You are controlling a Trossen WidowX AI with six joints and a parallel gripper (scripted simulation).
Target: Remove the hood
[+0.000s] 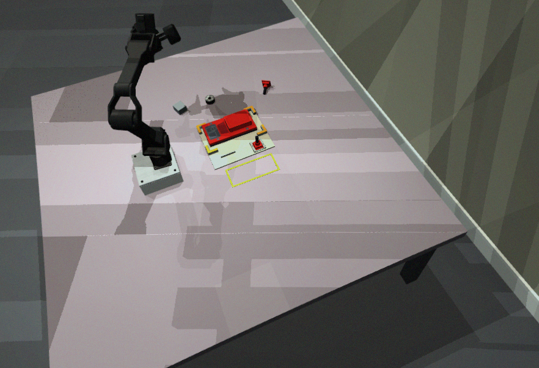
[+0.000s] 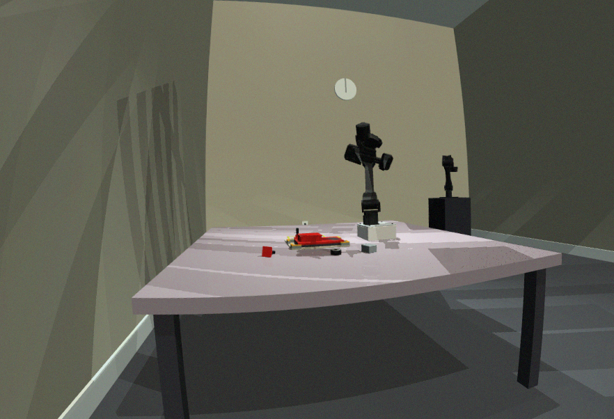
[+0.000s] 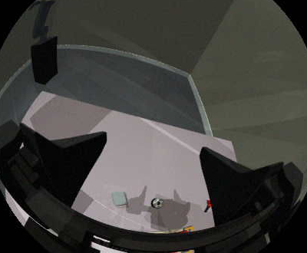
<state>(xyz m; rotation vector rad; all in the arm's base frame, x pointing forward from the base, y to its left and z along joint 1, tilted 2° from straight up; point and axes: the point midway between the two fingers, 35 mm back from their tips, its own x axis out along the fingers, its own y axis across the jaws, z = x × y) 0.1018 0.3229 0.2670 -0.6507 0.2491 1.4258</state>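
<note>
The hood lies 21 cm ahead of my gripper tip, 23 cm to the right of it and 28 cm below it. From my gripper tip the other things lie so: black wheel (13 cm ahead, 5 cm to the right, 31 cm below).
</note>
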